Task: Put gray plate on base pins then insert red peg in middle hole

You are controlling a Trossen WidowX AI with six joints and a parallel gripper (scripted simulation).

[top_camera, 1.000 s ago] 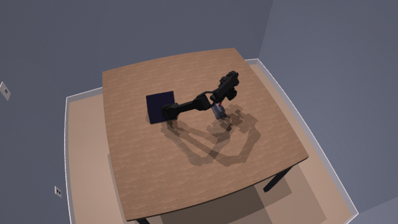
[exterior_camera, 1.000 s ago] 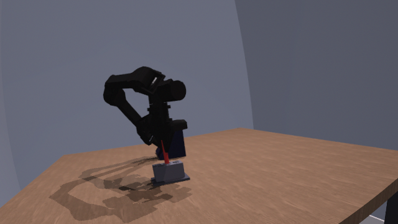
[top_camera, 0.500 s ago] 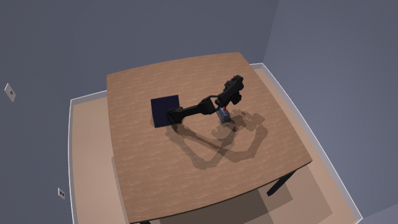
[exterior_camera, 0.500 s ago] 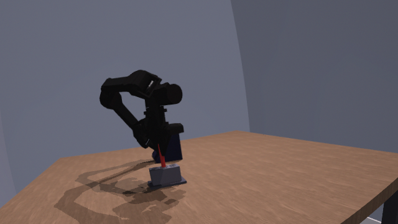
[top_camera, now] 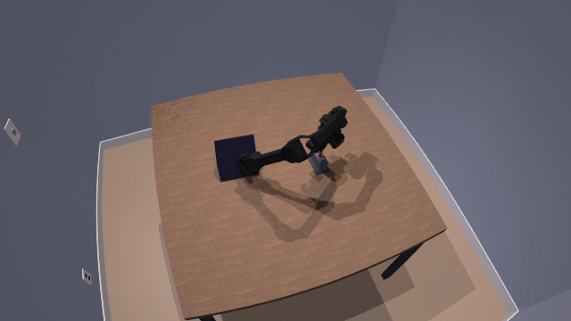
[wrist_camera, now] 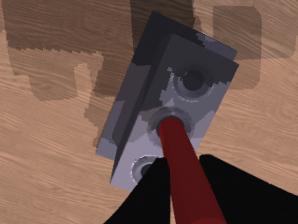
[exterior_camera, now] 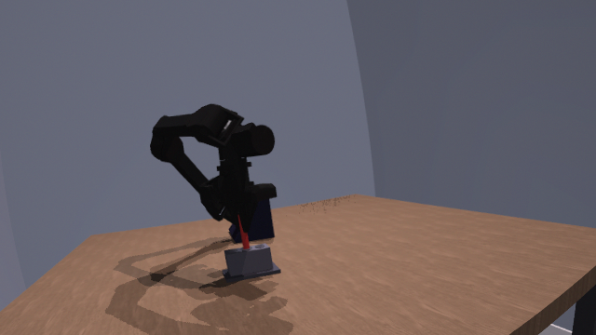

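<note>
The red peg lies right at my gripper tip. Also, from my gripper tip: gray plate: 50 mm below; base: 90 mm below.
</note>
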